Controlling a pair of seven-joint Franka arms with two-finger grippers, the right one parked.
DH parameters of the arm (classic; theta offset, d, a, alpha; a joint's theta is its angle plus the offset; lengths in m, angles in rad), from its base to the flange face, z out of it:
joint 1: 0 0.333 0 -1.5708
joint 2: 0 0 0 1.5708
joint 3: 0 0.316 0.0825 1.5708
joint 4: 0 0 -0.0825 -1.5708
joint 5: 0 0.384 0 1.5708
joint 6: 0 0 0.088 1.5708
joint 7: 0 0.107 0 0
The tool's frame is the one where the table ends.
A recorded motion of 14 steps. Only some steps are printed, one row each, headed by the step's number.
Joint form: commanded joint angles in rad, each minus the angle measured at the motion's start. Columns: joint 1, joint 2, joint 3, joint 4, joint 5, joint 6, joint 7.
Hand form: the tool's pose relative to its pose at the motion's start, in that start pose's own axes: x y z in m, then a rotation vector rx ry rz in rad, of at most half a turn. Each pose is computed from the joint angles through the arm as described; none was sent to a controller.
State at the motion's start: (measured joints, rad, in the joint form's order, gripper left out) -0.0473 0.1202 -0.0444 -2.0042 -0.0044 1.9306 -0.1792
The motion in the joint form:
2: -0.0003 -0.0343 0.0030 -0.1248 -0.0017 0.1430 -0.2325
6: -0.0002 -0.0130 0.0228 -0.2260 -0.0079 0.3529 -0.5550
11: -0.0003 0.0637 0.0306 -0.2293 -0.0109 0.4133 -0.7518
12: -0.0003 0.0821 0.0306 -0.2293 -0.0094 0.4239 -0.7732
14: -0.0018 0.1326 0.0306 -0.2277 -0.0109 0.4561 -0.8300
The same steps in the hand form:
2: -0.0119 -0.0036 0.0283 -0.0153 0.0503 -0.2364
6: -0.0089 -0.0141 0.0667 -0.0678 0.1250 -0.5822
11: 0.0020 -0.0167 0.1027 -0.0729 0.1004 -0.7894
12: 0.0039 -0.0165 0.1115 -0.0690 0.0935 -0.8101
14: 0.0090 -0.0150 0.1349 -0.0635 0.0767 -0.8671

